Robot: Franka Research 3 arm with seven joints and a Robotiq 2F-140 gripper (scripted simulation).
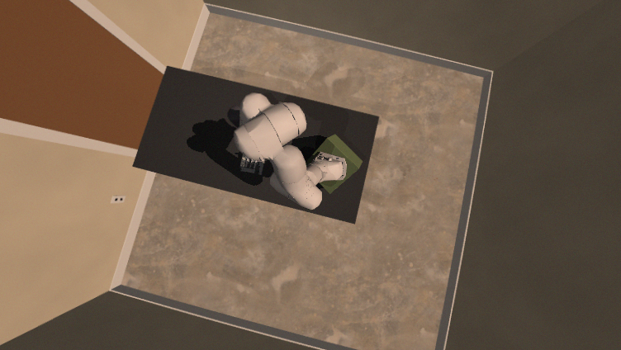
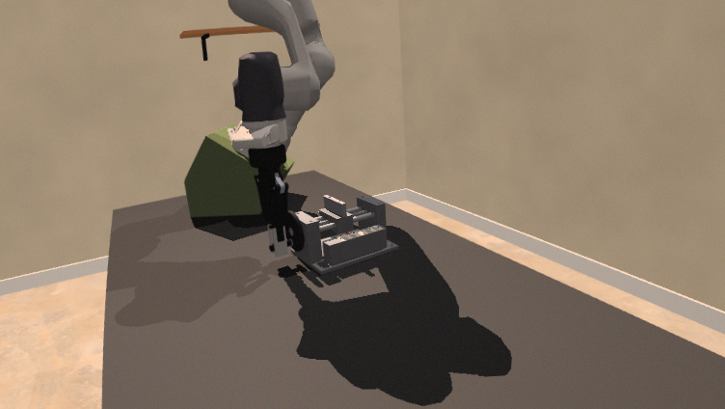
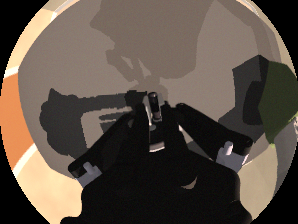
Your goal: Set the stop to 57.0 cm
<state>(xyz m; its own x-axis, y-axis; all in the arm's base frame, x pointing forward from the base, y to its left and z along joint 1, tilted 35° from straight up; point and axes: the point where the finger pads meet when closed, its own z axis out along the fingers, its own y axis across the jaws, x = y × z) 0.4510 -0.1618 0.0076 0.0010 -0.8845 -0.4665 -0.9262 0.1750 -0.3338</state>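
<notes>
Right now my hand is 140 mm to the right of the grey stop fixture, 30 mm below it and 20 mm short of it. From my hand the other things lie so: handwheel 20 mm to the left, 10 mm below.
</notes>
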